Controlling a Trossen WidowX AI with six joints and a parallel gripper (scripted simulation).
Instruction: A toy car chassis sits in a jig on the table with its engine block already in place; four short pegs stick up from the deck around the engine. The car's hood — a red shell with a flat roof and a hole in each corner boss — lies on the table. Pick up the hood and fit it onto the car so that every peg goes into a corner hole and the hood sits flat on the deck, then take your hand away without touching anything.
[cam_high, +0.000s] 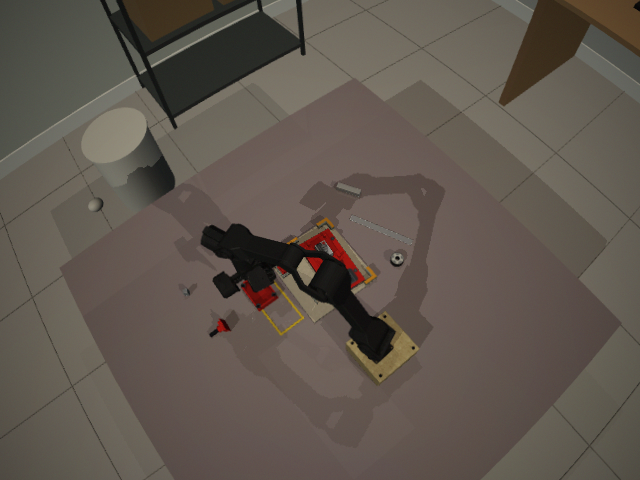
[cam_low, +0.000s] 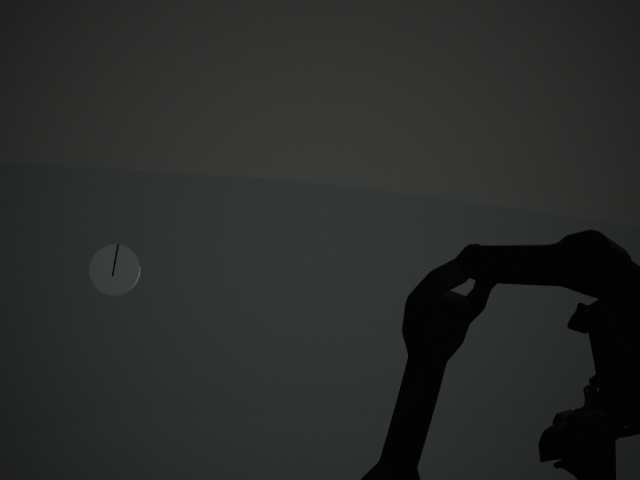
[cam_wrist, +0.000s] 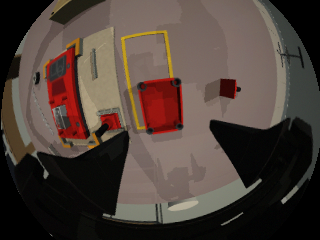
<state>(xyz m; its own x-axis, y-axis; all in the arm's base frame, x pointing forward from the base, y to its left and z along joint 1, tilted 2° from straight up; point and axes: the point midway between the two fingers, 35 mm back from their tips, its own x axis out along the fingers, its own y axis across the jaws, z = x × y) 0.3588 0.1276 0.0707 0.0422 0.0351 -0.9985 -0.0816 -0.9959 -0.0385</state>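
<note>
My gripper tip is now 8 cm above the red hood. Also, from my gripper tip: small wheel: 37 cm to the right, 20 cm behind, 8 cm below; tiny grey piece: 17 cm to the left, 14 cm ahead, 8 cm below; grey engine block: 22 cm to the right, 7 cm below, 4 cm behind.
</note>
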